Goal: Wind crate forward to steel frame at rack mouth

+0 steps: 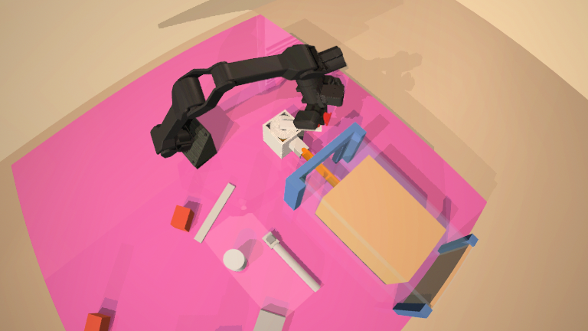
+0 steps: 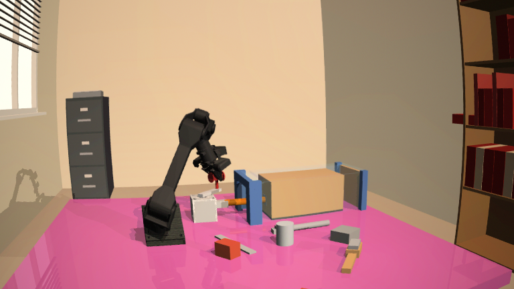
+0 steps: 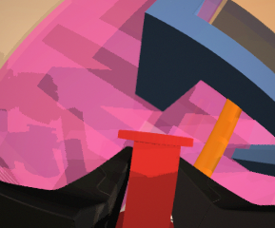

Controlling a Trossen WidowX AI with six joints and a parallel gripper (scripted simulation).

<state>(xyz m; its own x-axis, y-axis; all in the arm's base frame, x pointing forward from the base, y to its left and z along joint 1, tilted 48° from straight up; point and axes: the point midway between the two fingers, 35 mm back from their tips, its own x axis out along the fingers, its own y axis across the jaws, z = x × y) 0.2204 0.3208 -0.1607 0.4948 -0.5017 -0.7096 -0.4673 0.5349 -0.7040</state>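
Now: the winch handle 40 mm to the right of my gripper tip, 40 mm behind it and 30 mm below it. The rest, counted from my gripper tip: blue steel frame: 80 mm to the right, 80 mm ahead, 30 mm below; then winch: 100 mm below, 90 mm to the right, 90 mm behind; then red knob: 10 mm to the right, 10 mm behind.
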